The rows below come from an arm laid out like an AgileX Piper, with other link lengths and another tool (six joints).
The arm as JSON. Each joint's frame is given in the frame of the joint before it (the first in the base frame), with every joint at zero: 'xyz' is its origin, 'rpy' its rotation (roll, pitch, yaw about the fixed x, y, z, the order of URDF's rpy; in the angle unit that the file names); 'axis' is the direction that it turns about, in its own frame. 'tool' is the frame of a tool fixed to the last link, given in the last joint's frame.
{
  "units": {
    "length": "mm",
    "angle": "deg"
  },
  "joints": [
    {
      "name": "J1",
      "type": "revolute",
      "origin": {
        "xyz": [
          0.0,
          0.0,
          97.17
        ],
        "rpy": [
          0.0,
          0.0,
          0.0
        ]
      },
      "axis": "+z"
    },
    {
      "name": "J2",
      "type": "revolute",
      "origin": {
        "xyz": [
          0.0,
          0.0,
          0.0
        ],
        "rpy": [
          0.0,
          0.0,
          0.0
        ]
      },
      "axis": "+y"
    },
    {
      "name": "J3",
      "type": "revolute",
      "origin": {
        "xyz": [
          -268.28,
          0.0,
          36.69
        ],
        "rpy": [
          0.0,
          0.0,
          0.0
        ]
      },
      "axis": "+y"
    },
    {
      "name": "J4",
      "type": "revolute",
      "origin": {
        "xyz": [
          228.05,
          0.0,
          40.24
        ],
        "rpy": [
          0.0,
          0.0,
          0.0
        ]
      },
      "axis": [
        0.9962,
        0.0,
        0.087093
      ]
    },
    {
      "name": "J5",
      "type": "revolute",
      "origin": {
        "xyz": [
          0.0,
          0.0,
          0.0
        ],
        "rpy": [
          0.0,
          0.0,
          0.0
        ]
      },
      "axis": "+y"
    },
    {
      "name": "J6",
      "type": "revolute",
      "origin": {
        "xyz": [
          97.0,
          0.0,
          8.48
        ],
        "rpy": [
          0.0,
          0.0,
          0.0
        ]
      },
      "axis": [
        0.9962,
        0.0,
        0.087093
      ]
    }
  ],
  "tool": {
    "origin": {
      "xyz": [
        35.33,
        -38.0,
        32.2
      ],
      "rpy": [
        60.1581,
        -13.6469,
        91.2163
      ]
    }
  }
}
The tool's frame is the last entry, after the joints.
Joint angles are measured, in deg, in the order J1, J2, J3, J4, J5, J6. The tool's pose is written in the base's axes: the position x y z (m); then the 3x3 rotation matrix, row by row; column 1 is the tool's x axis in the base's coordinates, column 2 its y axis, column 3 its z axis. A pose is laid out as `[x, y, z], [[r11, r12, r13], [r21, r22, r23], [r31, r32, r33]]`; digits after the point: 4 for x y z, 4 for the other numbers.
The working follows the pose.
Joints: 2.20 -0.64 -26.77 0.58 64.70 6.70
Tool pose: [0.0444, -0.0383, 0.2195], [[0.1451, 0.1158, 0.9826], [0.9420, -0.3200, -0.1014], [0.3027, 0.9403, -0.1555]]
Where each joint sits with the arm in this pose, in the base's axes (m; each line is computed from the numbers above, not from the rounded line before):
J1: 0.0000 0.0000 0.0972
J2: 0.0000 0.0000 0.0972
J3: -0.2685 -0.0103 0.1309
J4: -0.0847 -0.0033 0.2716
J5: -0.0847 -0.0033 0.2716
J6: -0.0025 0.0008 0.2196
the tool: 0.0444 -0.0383 0.2195

